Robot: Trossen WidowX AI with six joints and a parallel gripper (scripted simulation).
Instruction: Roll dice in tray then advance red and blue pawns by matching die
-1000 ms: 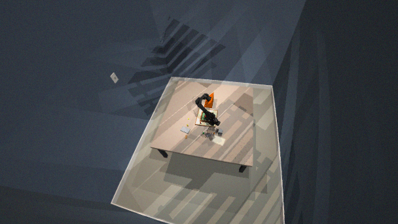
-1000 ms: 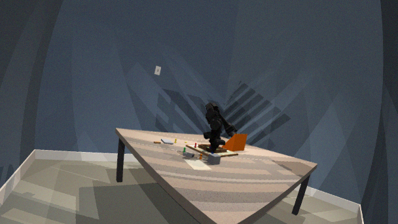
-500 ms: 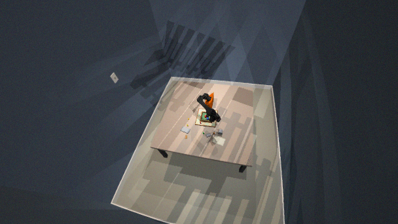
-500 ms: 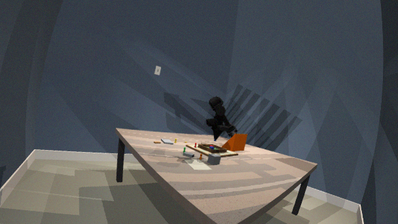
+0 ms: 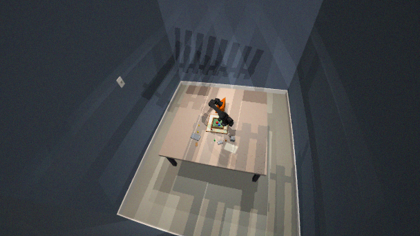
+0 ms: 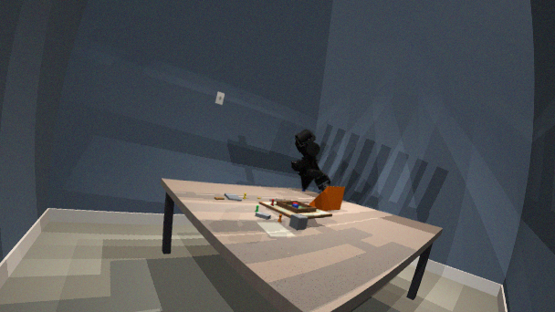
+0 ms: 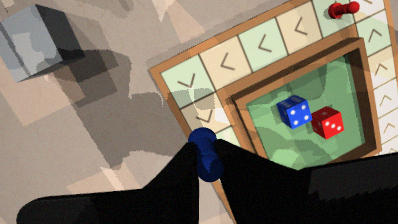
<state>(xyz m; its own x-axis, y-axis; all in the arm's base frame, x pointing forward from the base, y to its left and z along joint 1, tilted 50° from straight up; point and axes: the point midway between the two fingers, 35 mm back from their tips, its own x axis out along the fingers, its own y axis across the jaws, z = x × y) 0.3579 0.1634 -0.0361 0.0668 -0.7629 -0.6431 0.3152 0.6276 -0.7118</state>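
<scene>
The green tray is 130 mm below my gripper tip, 120 mm to the right of it and 90 mm behind it. From my gripper tip the other things lie so: grey block: 120 mm below, 110 mm to the left, 110 mm ahead; blue pawn: 10 mm above; orange pawn: 140 mm ahead, 130 mm below, 30 mm to the left.
</scene>
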